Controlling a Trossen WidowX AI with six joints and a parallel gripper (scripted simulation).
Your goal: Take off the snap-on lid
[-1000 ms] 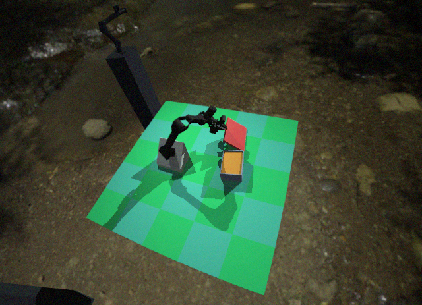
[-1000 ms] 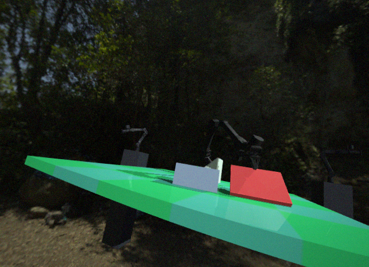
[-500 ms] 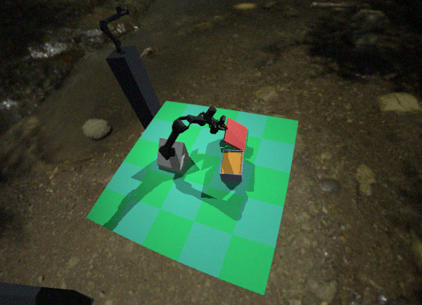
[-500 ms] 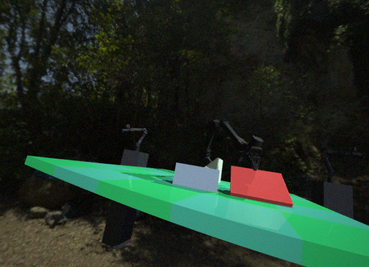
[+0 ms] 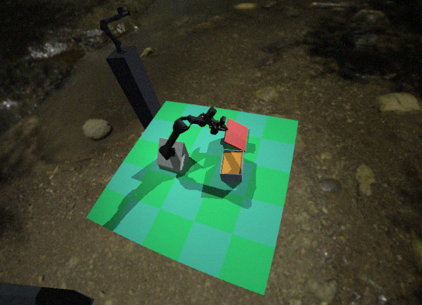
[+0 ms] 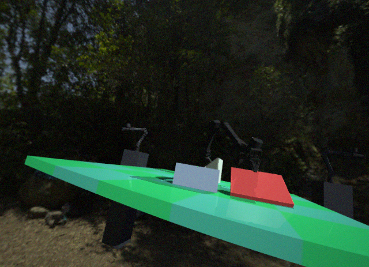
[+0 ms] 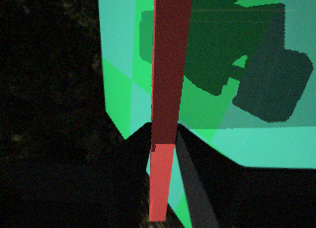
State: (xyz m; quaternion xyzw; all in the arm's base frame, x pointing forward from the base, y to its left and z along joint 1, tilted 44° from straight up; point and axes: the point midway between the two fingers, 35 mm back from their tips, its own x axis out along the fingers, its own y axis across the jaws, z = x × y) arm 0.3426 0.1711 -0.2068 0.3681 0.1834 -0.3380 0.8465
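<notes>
Right now my gripper tip is 7 cm short of the red lid and 4 cm above it. Round my gripper tip: storage box 9 cm ahead, 27 cm to the right, 6 cm below.
</notes>
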